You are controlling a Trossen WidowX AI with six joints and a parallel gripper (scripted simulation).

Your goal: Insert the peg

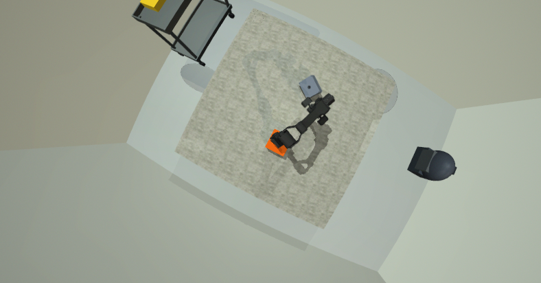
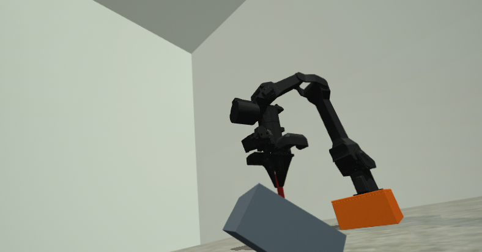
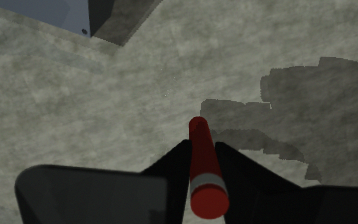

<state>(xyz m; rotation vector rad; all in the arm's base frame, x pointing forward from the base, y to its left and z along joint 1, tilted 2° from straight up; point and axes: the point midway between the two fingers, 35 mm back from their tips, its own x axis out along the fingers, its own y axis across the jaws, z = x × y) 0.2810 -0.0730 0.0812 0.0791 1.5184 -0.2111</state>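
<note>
Now: the sloped blue-grey panel 16 cm ahead of my gripper tip, 11 cm to the left of it and 7 cm below it. Also, from my gripper tip: red round peg (2 cm above).
</note>
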